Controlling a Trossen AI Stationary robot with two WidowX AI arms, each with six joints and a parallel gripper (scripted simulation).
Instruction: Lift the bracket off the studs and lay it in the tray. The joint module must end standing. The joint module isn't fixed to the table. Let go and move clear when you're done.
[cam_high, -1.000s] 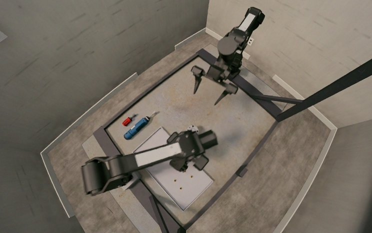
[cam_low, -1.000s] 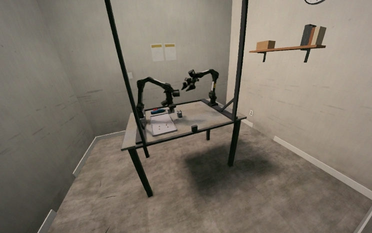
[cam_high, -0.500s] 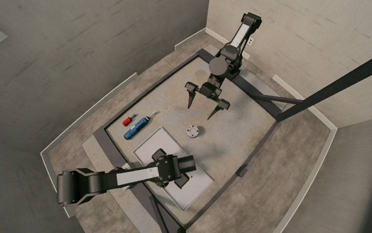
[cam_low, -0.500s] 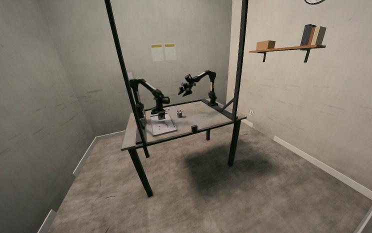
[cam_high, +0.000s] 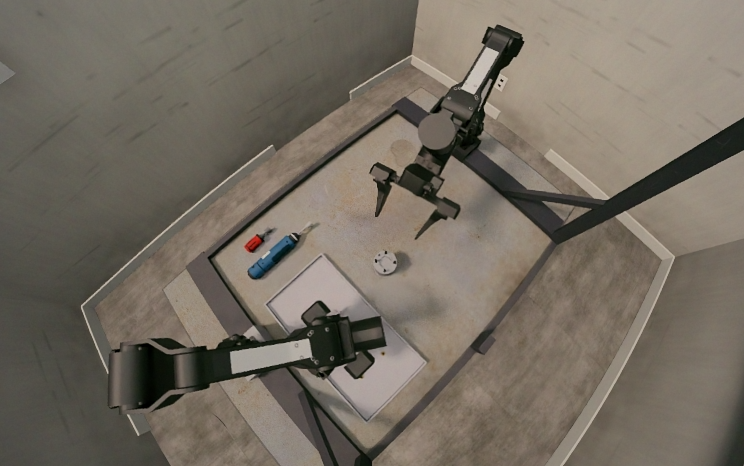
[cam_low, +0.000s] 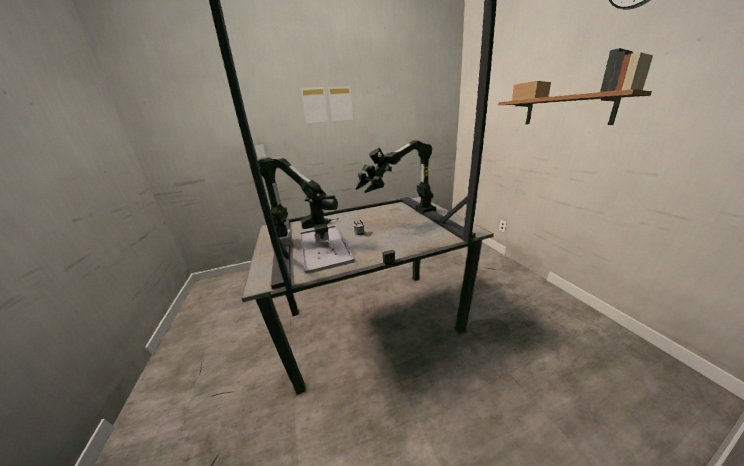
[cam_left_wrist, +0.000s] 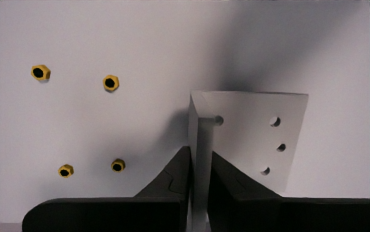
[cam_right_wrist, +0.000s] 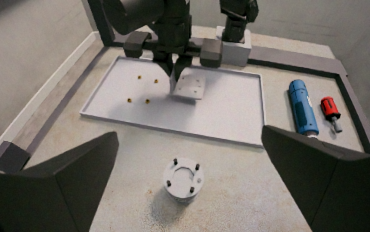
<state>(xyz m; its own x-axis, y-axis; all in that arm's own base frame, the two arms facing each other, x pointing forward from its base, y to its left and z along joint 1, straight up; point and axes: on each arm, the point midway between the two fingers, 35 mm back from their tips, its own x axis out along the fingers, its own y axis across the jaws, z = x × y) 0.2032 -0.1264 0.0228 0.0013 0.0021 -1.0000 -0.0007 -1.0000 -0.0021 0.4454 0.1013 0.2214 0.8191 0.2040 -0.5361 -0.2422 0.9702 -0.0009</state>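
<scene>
Now: the flat white tray 1 cm ahead of my left hand and 8 cm below it. The rest, counted from my left hand: white L-shaped bracket 3 cm ahead, 4 cm below; joint module 5 cm ahead, 22 cm to the right, 5 cm below; small red tool 39 cm ahead, 2 cm to the right, 7 cm below.
</scene>
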